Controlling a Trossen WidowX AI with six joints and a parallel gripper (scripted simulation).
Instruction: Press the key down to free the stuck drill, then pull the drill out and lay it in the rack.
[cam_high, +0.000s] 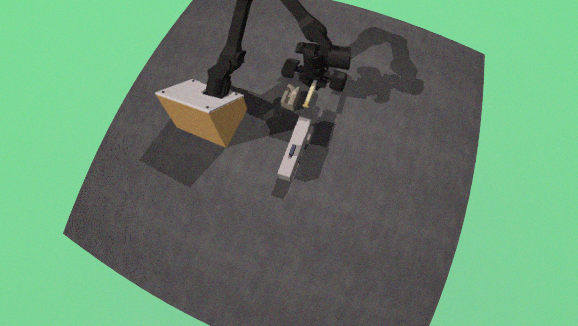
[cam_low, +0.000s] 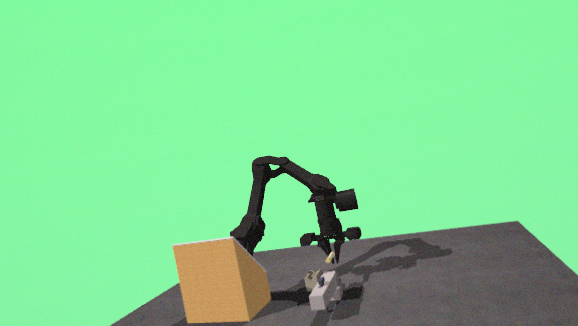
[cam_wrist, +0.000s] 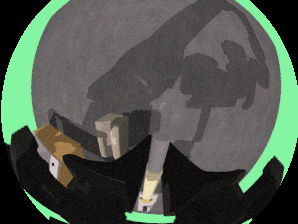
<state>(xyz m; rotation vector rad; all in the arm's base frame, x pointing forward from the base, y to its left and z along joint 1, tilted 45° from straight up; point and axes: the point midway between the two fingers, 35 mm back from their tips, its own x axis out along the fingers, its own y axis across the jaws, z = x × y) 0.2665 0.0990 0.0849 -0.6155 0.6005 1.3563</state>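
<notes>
Right now the drill is 40 mm to the right of my gripper tip and 30 mm above it. From my gripper tip the other things lie so: key 220 mm to the right; grey housing block 200 mm to the right, 10 mm below.
</notes>
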